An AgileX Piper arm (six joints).
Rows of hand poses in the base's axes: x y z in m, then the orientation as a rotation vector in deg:
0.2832 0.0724 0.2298 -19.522 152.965 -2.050
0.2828 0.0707 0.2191 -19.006 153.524 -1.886
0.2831 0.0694 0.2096 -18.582 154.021 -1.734
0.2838 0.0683 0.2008 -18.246 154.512 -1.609
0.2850 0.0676 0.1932 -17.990 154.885 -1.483
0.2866 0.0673 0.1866 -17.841 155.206 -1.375
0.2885 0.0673 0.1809 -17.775 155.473 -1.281
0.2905 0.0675 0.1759 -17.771 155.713 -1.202
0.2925 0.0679 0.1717 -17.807 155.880 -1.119
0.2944 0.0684 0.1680 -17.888 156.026 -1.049
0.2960 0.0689 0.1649 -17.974 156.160 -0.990
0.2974 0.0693 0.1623 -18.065 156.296 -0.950
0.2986 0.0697 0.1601 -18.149 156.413 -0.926
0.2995 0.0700 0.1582 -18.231 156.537 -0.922
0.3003 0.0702 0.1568 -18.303 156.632 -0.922
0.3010 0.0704 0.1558 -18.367 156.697 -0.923
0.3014 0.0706 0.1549 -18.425 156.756 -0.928
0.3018 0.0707 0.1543 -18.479 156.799 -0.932
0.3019 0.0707 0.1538 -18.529 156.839 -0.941
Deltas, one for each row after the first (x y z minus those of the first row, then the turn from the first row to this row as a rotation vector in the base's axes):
-0.0004 -0.0017 -0.0107 0.151 0.506 -0.389
-0.0001 -0.0030 -0.0202 0.283 0.962 -0.709
0.0006 -0.0041 -0.0290 0.380 1.420 -0.970
0.0018 -0.0048 -0.0366 0.475 1.771 -1.163
0.0034 -0.0051 -0.0432 0.544 2.081 -1.280
0.0053 -0.0051 -0.0489 0.594 2.346 -1.335
0.0073 -0.0049 -0.0539 0.626 2.589 -1.348
0.0093 -0.0045 -0.0581 0.660 2.764 -1.325
0.0112 -0.0040 -0.0618 0.680 2.923 -1.272
0.0128 -0.0035 -0.0649 0.692 3.069 -1.216
0.0142 -0.0031 -0.0675 0.691 3.216 -1.159
0.0154 -0.0027 -0.0697 0.681 3.342 -1.109
0.0163 -0.0024 -0.0716 0.657 3.474 -1.063
0.0171 -0.0022 -0.0730 0.635 3.575 -1.023
0.0178 -0.0020 -0.0740 0.617 3.646 -0.985
0.0182 -0.0018 -0.0749 0.597 3.710 -0.951
0.0186 -0.0017 -0.0755 0.581 3.758 -0.919
0.0187 -0.0017 -0.0760 0.562 3.802 -0.890

